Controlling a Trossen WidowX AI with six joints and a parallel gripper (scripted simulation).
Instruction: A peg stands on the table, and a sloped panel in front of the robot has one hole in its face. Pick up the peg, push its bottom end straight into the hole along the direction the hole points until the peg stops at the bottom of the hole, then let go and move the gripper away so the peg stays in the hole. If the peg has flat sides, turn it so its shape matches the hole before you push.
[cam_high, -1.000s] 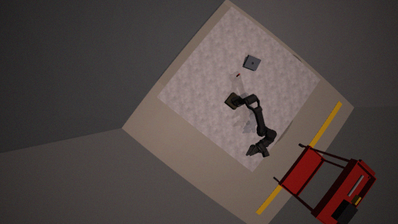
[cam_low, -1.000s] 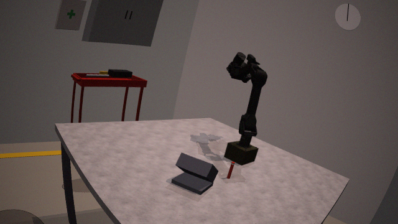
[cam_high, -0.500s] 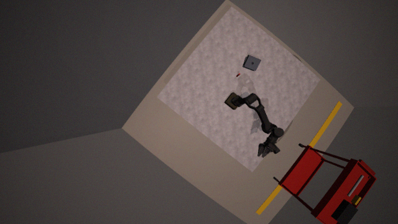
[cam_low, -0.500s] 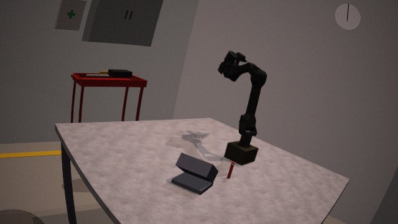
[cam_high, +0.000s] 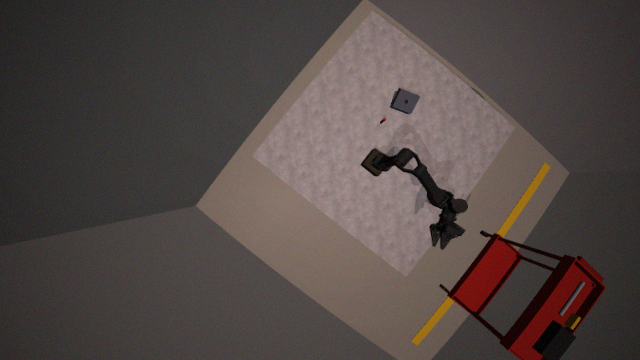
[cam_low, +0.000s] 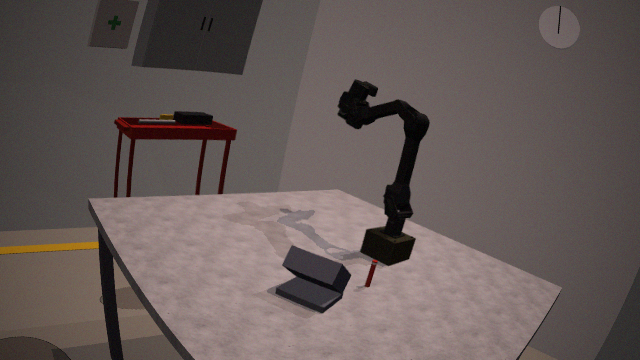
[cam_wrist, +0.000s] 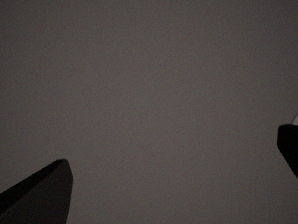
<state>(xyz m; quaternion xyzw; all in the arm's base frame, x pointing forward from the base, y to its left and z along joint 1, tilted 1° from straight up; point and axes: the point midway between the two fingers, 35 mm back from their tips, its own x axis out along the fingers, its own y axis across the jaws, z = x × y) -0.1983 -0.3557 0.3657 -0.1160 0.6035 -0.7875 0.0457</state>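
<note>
My gripper tip is now 49 cm short of the red peg, 47 cm to the right of it and 39 cm above it. The rest, counted from my gripper tip: sloped panel 67 cm ahead, 42 cm to the left, 38 cm below.
</note>
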